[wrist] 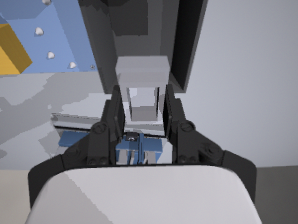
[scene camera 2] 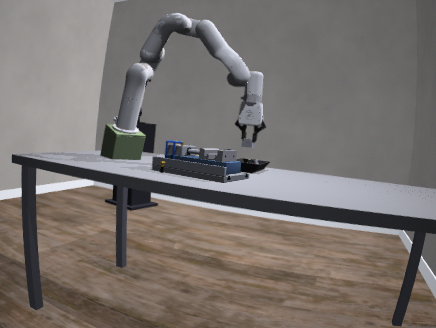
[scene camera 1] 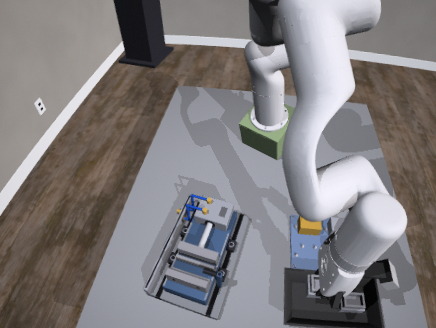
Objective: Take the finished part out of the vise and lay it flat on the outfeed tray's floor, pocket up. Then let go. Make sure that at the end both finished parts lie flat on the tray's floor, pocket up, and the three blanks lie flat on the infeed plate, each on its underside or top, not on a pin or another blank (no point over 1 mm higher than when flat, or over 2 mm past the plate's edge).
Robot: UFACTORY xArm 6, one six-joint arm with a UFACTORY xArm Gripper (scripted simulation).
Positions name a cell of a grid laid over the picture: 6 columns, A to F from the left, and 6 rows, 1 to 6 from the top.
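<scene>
The scene shows the gripper (scene camera 2: D3), along with a finished part (wrist: C3) and a blue plate (scene camera 1: E5).
</scene>
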